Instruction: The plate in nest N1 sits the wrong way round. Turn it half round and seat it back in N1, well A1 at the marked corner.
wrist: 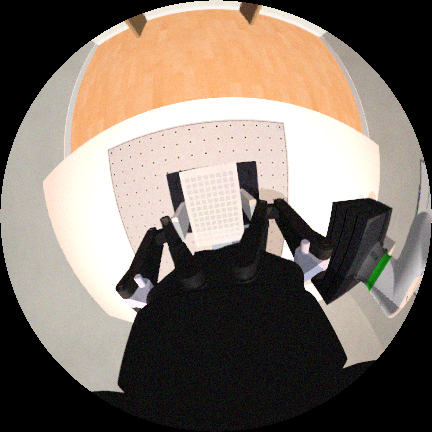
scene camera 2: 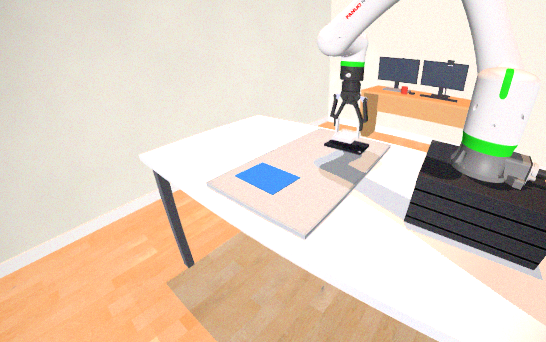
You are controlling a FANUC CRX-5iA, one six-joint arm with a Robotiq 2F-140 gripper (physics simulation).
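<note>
The white well plate [scene camera 2: 346,136] [wrist: 214,200] is between the fingers of my gripper [scene camera 2: 348,131] [wrist: 213,203], which is shut on it by two opposite sides. The plate is roughly level and hangs a little above the black nest [scene camera 2: 361,148] [wrist: 247,175], apart from it. In the wrist view, the plate lies crosswise over the nest, whose dark ends show past its left and right sides. Which nest label this is, the marked corner and well A1 cannot be made out. The near end of the plate is partly hidden by the gripper body in the wrist view.
The nest sits on a perforated beige board [scene camera 2: 300,215] [wrist: 145,175] on the white table [scene camera 2: 350,270]. A flat blue rectangle [scene camera 2: 268,178] lies on the board's other half. The black robot pedestal [scene camera 2: 475,205] [wrist: 350,230] stands beside the board. A desk with two monitors is behind.
</note>
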